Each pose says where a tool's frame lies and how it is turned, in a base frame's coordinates. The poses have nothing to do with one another.
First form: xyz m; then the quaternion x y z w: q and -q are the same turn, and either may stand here.
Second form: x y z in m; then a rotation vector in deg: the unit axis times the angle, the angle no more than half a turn. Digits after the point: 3 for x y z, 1 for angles.
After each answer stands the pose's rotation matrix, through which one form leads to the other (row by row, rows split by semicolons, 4 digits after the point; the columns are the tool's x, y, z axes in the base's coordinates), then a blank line. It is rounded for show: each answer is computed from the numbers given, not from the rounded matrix.
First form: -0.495, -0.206, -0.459, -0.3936, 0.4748, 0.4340, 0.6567
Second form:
-0.495, -0.206, -0.459, -51.1, 61.6, 56.3
0.1724 -0.9438 0.2820; 0.1963 0.3134 0.9291; -0.9653 -0.1048 0.2393

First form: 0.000, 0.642, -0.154, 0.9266, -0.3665, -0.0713, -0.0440
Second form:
0.000, 0.642, -0.154, -162.3, 64.2, 12.5
0.7212 -0.6855 -0.0999; -0.6730 -0.7275 0.1338; -0.1644 -0.0293 -0.9860

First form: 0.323, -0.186, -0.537, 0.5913, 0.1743, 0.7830, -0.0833
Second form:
0.323, -0.186, -0.537, -101.1, -29.8, -133.9
-0.2869 0.3366 0.8969; 0.0757 -0.9254 0.3714; 0.9550 0.1744 0.2400

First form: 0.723, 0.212, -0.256, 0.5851, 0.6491, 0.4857, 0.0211
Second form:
0.723, 0.212, -0.256, 103.9, 115.3, 86.3
-0.3144 0.7391 0.5957; 0.7801 -0.1565 0.6058; 0.5410 0.6552 -0.5273

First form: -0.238, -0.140, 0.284, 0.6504, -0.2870, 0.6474, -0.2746
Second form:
-0.238, -0.140, 0.284, -100.2, 44.2, -99.7
-0.0031 -0.0178 0.9998; -0.7289 -0.6844 -0.0144; 0.6846 -0.7289 -0.0109

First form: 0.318, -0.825, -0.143, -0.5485, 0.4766, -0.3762, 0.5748
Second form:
0.318, -0.825, -0.143, -73.6, 64.0, -50.5
0.2626 -0.0904 0.9607; -0.9554 0.1152 0.2720; -0.1352 -0.9892 -0.0561

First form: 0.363, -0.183, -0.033, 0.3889, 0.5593, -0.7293, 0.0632
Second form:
0.363, -0.183, -0.033, 67.3, 96.8, -126.2
-0.6895 0.5272 -0.4966; 0.3429 -0.3663 -0.8650; -0.6380 -0.7667 0.0718

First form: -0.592, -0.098, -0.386, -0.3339, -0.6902, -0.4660, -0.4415
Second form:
-0.592, -0.098, -0.386, 47.5, 98.2, 66.3
-0.3871 0.0494 0.9207; 0.8724 0.3427 0.3485; -0.2983 0.9382 -0.1758

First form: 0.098, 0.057, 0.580, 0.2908, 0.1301, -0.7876, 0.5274
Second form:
0.098, 0.057, 0.580, 39.8, 17.8, -107.8
-0.2745 0.9065 -0.3209; -0.7551 -0.4098 -0.5117; -0.5953 0.1018 0.7970

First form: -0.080, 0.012, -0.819, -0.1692, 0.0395, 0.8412, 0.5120
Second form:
-0.080, 0.012, -0.819, -23.3, 5.4, 116.0
-0.4184 -0.8748 -0.2442; 0.8481 -0.4726 0.2397; -0.3251 -0.1068 0.9396

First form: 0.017, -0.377, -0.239, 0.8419, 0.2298, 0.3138, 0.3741
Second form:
0.017, -0.377, -0.239, 123.5, 33.7, 46.0
0.6975 0.1521 0.7003; 0.6217 -0.6145 -0.4857; 0.3564 0.7741 -0.5232

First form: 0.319, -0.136, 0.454, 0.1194, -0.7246, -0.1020, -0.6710
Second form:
0.319, -0.136, 0.454, -15.4, 93.5, 13.2
-0.0710 -0.3099 0.9481; -0.0362 0.9507 0.3081; -0.9968 -0.0124 -0.0787

